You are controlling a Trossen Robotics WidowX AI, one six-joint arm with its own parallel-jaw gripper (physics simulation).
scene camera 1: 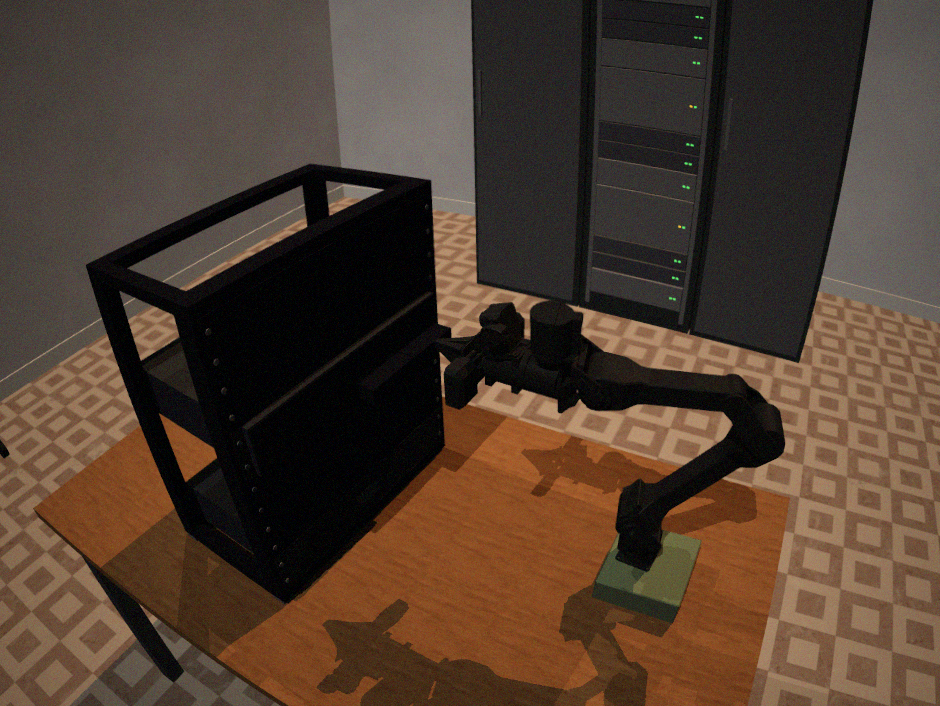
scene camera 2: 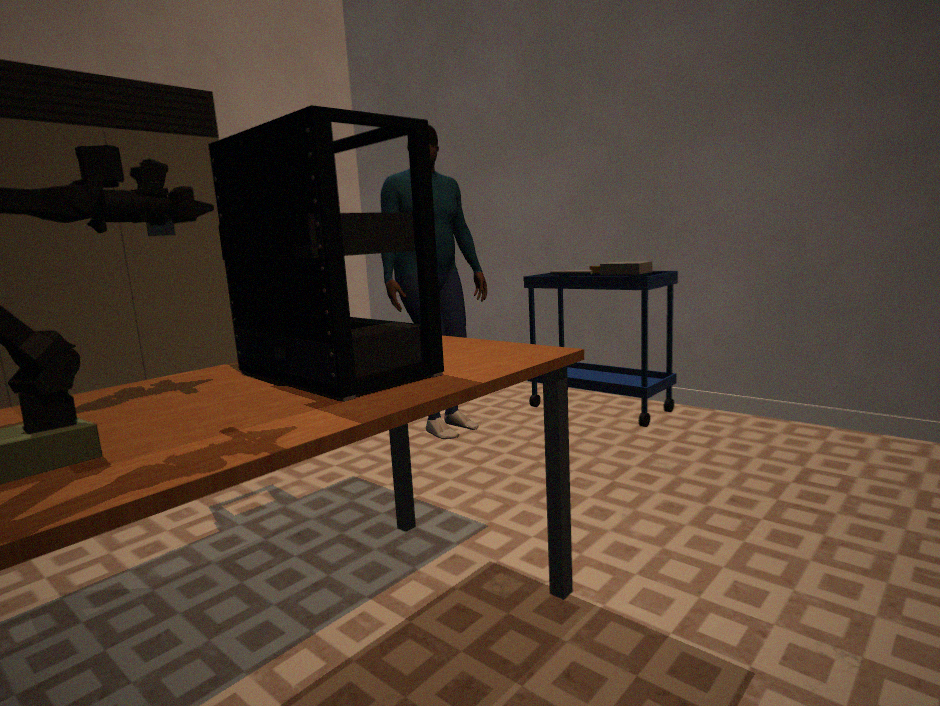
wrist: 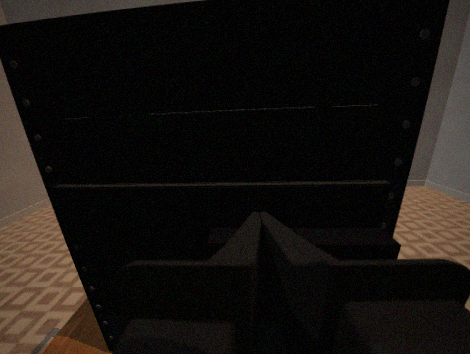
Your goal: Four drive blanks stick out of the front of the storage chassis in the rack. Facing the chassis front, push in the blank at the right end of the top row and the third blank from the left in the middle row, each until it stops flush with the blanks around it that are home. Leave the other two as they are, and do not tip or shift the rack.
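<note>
The black rack stands upright on the table. Its storage chassis has a very dark front below a pale horizontal edge. A dark projecting ledge runs across the right half of that front. Single blanks, their rows and how far each stands out cannot be told apart in the dark. My gripper is shut and empty, its tips pointing at the rack front. In the wrist view the fingers cover part of the ledge. Whether the tips touch anything cannot be told.
The arm's green base sits on the wooden table. Tall server cabinets stand behind. A person stands behind the rack, left of a blue trolley. Arm shadows fall across the table.
</note>
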